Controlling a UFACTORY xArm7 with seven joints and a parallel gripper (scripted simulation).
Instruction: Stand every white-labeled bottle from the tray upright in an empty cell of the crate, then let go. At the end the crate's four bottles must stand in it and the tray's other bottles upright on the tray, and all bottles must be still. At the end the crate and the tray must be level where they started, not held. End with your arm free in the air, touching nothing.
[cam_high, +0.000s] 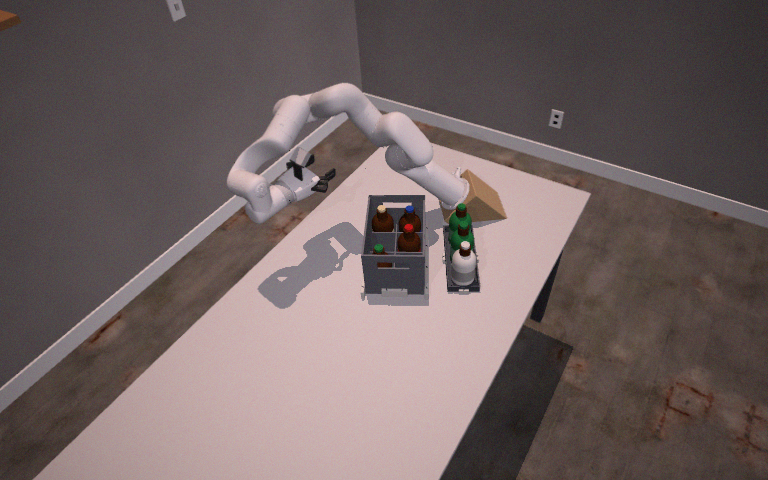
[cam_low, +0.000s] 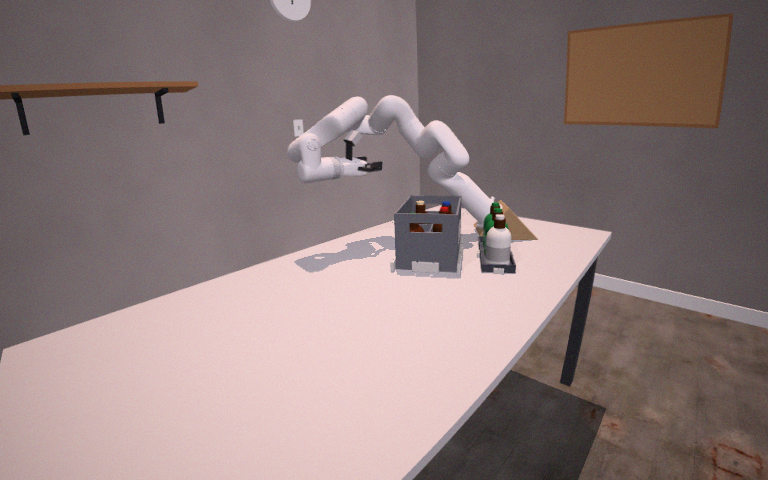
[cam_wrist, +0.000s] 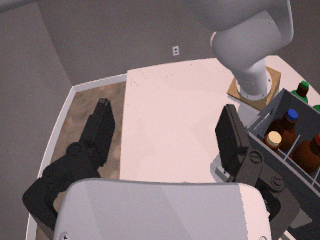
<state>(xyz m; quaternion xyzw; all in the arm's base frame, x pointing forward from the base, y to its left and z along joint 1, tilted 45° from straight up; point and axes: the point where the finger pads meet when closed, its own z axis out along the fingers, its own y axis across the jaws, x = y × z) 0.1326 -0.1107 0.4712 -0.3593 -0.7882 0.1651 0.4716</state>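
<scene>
Right now my hand is 48 cm to the right of the white-labeled bottle, 21 cm above it and 9 cm short of it. Also, from my hand: grey crate (26 cm to the left, 21 cm below, 8 cm ahead); dark tray (46 cm to the left, 28 cm below, 1 cm ahead).
</scene>
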